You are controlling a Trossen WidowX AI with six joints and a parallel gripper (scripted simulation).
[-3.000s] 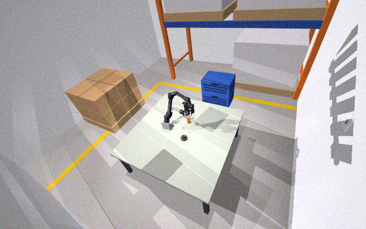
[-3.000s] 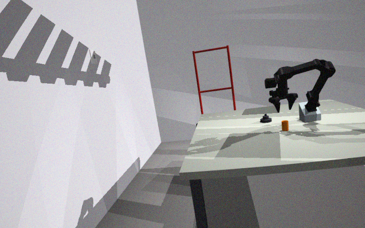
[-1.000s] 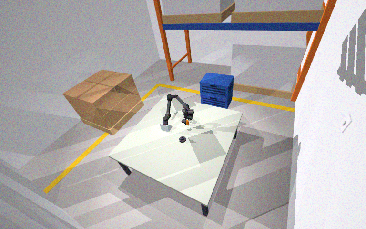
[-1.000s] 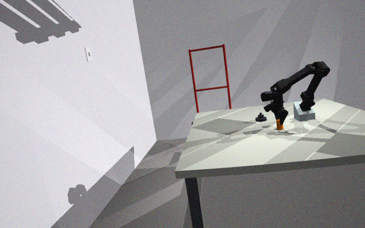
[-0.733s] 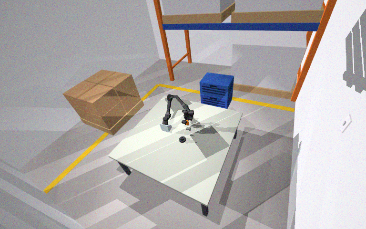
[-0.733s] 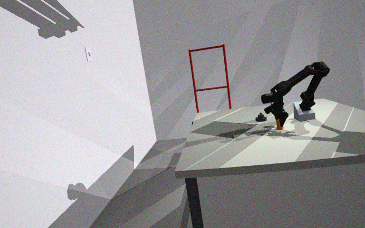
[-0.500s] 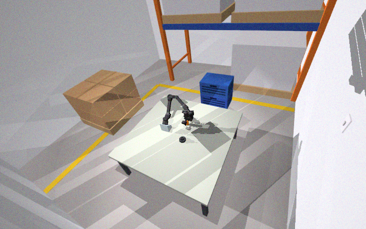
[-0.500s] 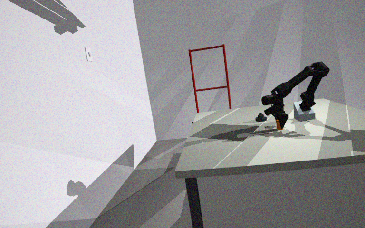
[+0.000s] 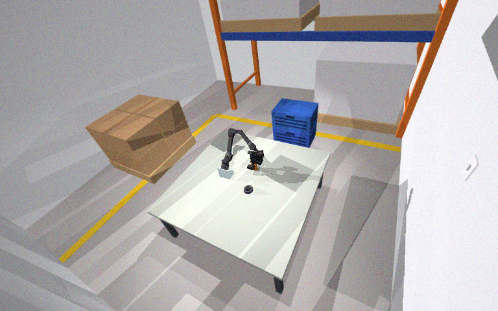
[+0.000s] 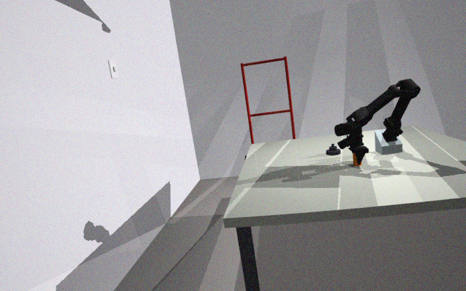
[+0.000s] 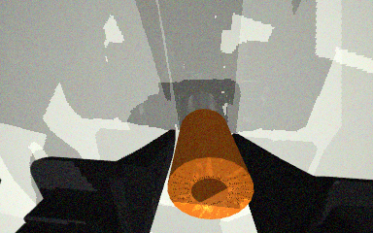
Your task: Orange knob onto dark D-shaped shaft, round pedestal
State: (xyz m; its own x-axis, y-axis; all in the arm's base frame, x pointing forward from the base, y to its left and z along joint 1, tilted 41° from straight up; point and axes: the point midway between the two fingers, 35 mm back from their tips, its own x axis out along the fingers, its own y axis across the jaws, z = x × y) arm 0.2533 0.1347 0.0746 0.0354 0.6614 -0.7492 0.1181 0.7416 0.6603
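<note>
My gripper tip is now 270 mm to the left of the round pedestal, 40 mm short of it and 20 mm below it. The rest, counted from my gripper tip: orange knob (20 mm above).
</note>
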